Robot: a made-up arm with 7 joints. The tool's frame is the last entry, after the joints.
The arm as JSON. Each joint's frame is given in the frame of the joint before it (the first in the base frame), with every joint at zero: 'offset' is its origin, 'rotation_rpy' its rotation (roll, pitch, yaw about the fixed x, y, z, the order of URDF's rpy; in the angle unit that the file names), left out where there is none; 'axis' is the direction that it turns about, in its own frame. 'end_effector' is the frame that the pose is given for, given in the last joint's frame.
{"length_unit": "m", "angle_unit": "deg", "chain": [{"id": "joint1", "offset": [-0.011, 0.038, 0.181], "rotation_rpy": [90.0, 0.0, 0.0], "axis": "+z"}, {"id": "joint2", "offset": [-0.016, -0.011, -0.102], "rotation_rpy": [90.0, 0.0, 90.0], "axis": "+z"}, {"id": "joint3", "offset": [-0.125, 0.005, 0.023], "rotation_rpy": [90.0, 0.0, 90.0], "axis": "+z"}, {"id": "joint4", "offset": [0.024, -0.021, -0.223], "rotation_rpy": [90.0, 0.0, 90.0], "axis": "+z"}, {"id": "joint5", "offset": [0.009, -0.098, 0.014], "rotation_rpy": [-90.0, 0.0, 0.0], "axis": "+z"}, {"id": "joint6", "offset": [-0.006, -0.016, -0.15], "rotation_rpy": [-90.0, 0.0, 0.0], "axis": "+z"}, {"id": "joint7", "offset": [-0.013, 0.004, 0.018], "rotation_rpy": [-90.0, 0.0, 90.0], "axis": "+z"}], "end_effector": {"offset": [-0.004, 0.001, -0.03], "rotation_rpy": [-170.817, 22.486, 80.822]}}
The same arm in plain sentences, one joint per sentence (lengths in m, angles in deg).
The arm has seven revolute joints in a row. What follows holds with every joint at zero, and every direction is one of the base frame's. Joint 1 is mounted 0.0110 m along -x and 0.0380 m along +y and 0.1810 m along +z from the base frame's origin and rotates about -y. Joint 2 is mounted 0.0160 m along -x and 0.1020 m along +y and 0.0110 m along -z from joint 1 and rotates about +x. Joint 3 is mounted 0.0230 m along +x and 0.0050 m along -y and 0.1250 m along -z from joint 2 and rotates about +z. Joint 4 is mounted 0.0210 m along -x and 0.0240 m along -y and 0.2230 m along -z from joint 3 and rotates about -y. Joint 5 is mounted 0.0090 m along +x and 0.0140 m along -y and 0.0980 m along -z from joint 4 and rotates about +z. Joint 6 is mounted 0.0060 m along -x and 0.0160 m along -y and 0.1500 m along -z from joint 5 and rotates about +y. Joint 7 is mounted 0.0130 m along -x and 0.0180 m along +y and 0.0040 m along -z from joint 6 and rotates about -x. The tool frame, which is the frame that the pose is given for, is mounted 0.0300 m along +x and 0.0010 m along -y and 0.0040 m along +z from joint 7; its axes are the base frame's turned by roll -77.28, pitch 8.47 and yaw -67.25 deg (as in URDF: about the fixed x, then y, then z).
